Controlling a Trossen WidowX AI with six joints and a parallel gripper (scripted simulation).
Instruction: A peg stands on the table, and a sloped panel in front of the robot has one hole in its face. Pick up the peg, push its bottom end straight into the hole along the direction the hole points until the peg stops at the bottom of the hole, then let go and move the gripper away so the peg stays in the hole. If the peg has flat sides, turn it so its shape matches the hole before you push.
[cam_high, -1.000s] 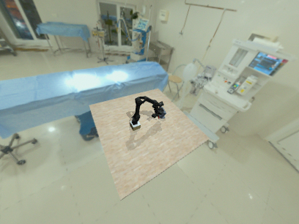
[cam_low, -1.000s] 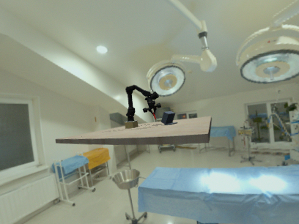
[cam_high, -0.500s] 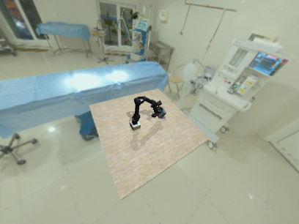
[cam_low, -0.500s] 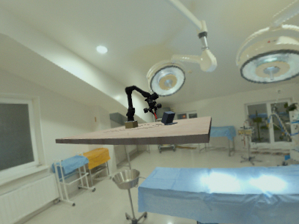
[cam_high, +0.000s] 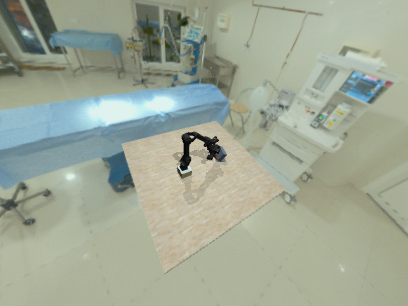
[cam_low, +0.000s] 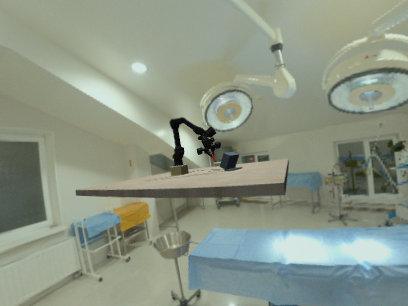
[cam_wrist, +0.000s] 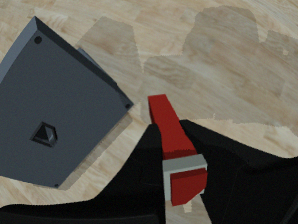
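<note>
Now: the dark sloped panel 10 cm ahead of my gripper tip, 5 cm to the left of it and 4 cm below it. The rest, counted from my gripper tip: red square peg: 1 cm behind, 1 cm to the left, 1 cm above.
</note>
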